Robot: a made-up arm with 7 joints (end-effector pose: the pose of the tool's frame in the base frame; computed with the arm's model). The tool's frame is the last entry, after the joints.
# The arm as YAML. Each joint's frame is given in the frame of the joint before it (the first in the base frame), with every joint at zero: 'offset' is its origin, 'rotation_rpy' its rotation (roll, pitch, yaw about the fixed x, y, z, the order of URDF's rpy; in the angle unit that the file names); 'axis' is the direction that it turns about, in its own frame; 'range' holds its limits. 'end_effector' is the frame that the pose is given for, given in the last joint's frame.
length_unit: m
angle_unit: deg
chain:
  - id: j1
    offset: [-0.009, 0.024, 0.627]
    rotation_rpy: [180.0, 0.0, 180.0]
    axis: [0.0, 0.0, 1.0]
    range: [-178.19, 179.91]
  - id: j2
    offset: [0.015, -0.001, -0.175]
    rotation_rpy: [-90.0, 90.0, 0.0]
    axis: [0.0, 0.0, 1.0]
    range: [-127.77, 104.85]
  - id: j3
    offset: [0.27, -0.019, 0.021]
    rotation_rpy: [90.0, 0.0, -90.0]
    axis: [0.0, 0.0, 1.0]
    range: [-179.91, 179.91]
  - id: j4
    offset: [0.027, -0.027, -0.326]
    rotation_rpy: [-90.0, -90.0, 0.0]
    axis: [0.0, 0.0, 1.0]
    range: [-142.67, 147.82]
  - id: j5
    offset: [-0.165, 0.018, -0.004]
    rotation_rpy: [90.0, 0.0, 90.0]
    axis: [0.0, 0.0, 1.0]
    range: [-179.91, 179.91]
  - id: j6
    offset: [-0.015, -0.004, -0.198]
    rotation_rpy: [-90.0, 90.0, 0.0]
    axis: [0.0, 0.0, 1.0]
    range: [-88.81, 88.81]
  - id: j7
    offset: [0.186, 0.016, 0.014]
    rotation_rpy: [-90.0, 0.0, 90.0]
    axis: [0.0, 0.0, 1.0]
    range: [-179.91, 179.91]
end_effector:
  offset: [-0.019, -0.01, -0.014]
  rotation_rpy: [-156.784, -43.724, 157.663]
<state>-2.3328 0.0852 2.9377 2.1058 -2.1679 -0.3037 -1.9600</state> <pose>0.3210 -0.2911 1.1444 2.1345 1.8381 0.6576</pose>
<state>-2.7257 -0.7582 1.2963 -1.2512 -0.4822 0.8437 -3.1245</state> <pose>0.4348 -0.6592 1.3885 0.2354 0.4112 1.8060</pose>
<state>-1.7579 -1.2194 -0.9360 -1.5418 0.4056 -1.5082 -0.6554</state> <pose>0.3573 -0.4284 0.6689 -0.7597 -1.3095 -0.6257</pose>
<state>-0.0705 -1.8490 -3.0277 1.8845 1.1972 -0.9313 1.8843</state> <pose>-0.3455 -0.0221 0.1944 2.2409 -0.1231 1.4431</pose>
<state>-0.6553 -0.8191 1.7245 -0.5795 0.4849 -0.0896 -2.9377</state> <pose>-0.8666 -0.1880 1.5228 1.3997 -0.4753 -1.1643</pose>
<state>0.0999 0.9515 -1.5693 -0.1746 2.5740 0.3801 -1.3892</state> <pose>0.8940 -0.2673 1.4061 -0.1894 0.8432 -2.9955</pose>
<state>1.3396 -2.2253 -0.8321 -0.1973 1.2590 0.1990 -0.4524</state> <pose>-0.3365 0.8649 0.0633 -2.3001 2.1017 0.2225</pose>
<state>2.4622 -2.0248 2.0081 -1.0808 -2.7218 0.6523 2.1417</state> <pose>0.8762 0.0799 0.7122 0.6547 1.2283 -2.0027</pose>
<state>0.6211 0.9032 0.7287 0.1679 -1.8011 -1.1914 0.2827</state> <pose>0.4809 -0.5230 1.5343 -1.3767 -0.5850 2.0449</pose>
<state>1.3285 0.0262 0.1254 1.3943 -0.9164 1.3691 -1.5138</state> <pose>0.1818 -0.3197 1.3419 0.4120 2.8884 -0.6281</pose>
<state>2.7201 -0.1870 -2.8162 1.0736 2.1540 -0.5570 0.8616</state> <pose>0.6270 0.1426 1.5069 -0.2832 2.4313 0.2234</pose>
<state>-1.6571 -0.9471 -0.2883 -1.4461 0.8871 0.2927 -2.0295</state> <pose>0.3103 -0.8411 0.7726 2.1065 1.0453 1.3639</pose>
